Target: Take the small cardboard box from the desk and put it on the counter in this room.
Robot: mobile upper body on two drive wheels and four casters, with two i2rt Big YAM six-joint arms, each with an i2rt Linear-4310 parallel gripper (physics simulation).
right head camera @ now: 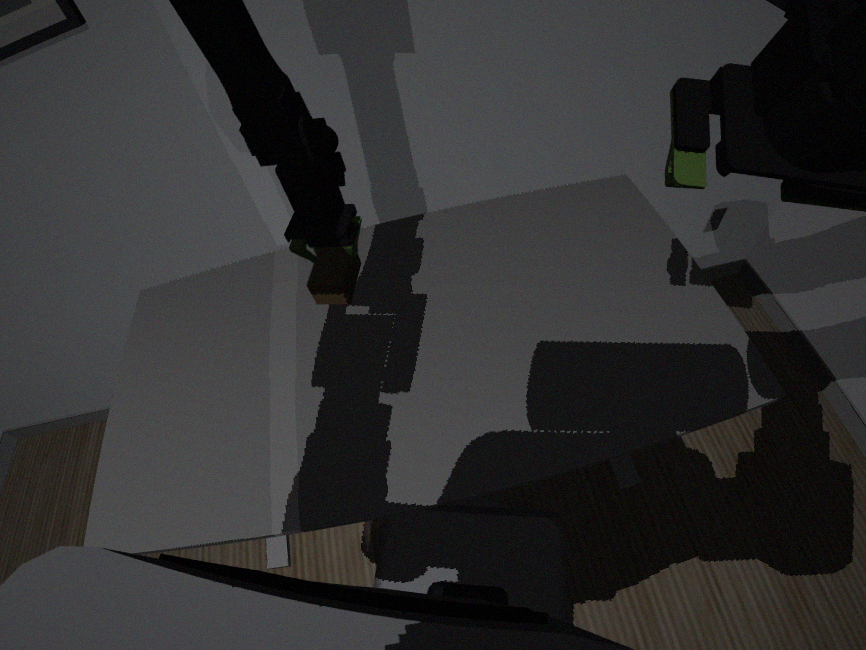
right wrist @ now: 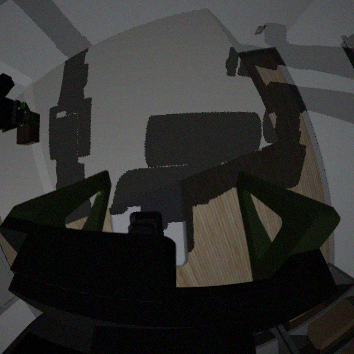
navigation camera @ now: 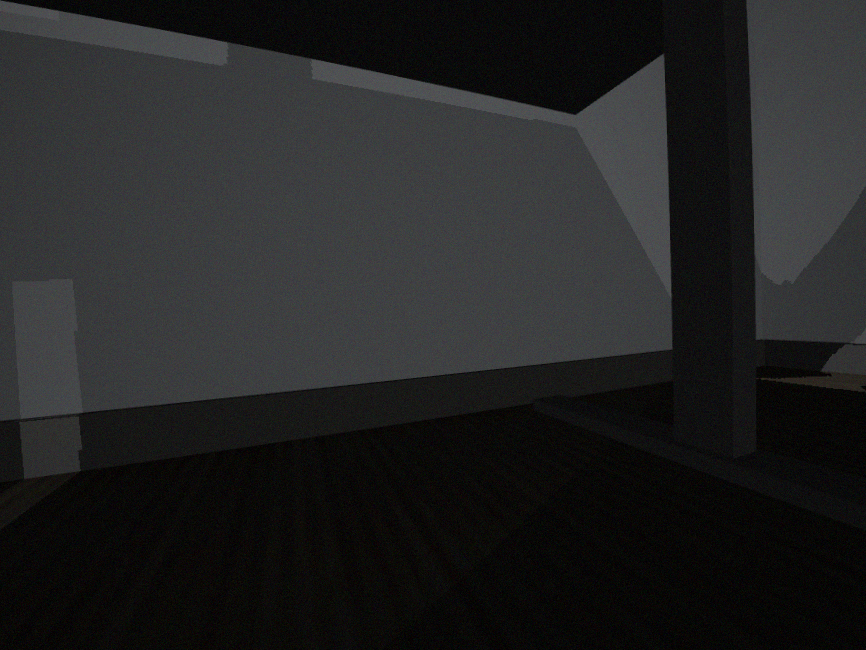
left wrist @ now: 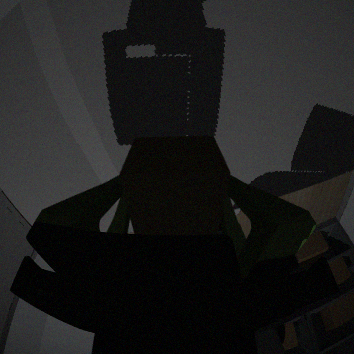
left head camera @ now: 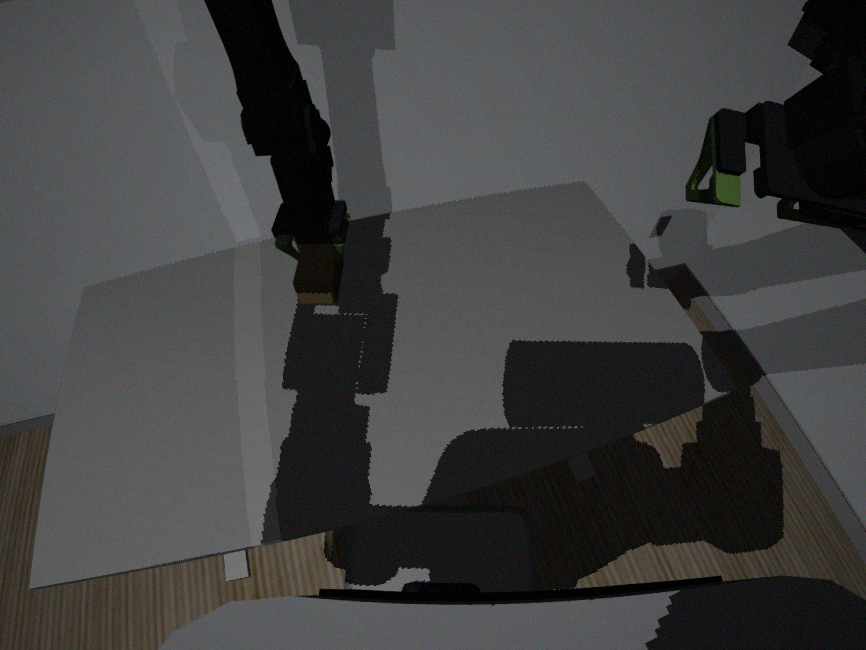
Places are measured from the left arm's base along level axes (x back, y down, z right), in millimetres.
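Pixels of known places: left gripper, fingertip midpoint: (right head camera: pixel 338 263) (right wrist: pixel 28 121) (left wrist: pixel 174 177) (left head camera: pixel 322 261); right gripper, fingertip midpoint: (right head camera: pixel 725 185) (right wrist: pixel 173 177) (left head camera: pixel 734 202).
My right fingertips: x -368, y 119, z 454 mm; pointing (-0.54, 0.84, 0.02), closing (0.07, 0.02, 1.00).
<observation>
Behind a point stands the place of what it marks.
The small brown cardboard box (left head camera: pixel 316 274) @(x -504, y 390, z 13 mm) (right head camera: pixel 335 276) @(x -503, y 390, z 24 mm) (left wrist: pixel 175 185) @(x -569, y 390, z 8 mm) (right wrist: pixel 28 128) @(x -522, y 392, z 37 mm) is between the fingers of my left gripper (left head camera: pixel 310 246) (right head camera: pixel 325 248), which is shut on it and holds it above the desk. The desk (left head camera: pixel 153 391) @(x -430, y 690, z -423 mm) (right head camera: pixel 188 391) @(x -416, y 690, z -437 mm) (right wrist: pixel 120 85) @(x -736, y 690, z 243 mm) has a pale grey top, crossed by dark shadows of the arms and body. My right gripper (left head camera: pixel 758 199) @(x -368, y 119, z 454 mm) (right wrist: pixel 173 177) @(x -368, y 119, z 454 mm) is open and empty, high up at the right of the head views. The counter cannot be made out in these views.
A grey wall (left head camera: pixel 489 83) @(x -1112, y 359, z 316 mm) (navigation camera: pixel 349 244) @(x -1052, y 1044, z 122 mm) stands behind the desk. Wooden floor (left head camera: pixel 160 594) @(x 14, y 1410, z -716 mm) (right head camera: pixel 62 461) @(x -281, y 1410, z -1711 mm) shows beyond the desk's near edge, with a small white desk leg part (left head camera: pixel 236 564) there. A dark upright post (navigation camera: pixel 706 230) @(x -766, y 1092, z 623 mm) stands at the right of the navigation view, on a low bar.
</observation>
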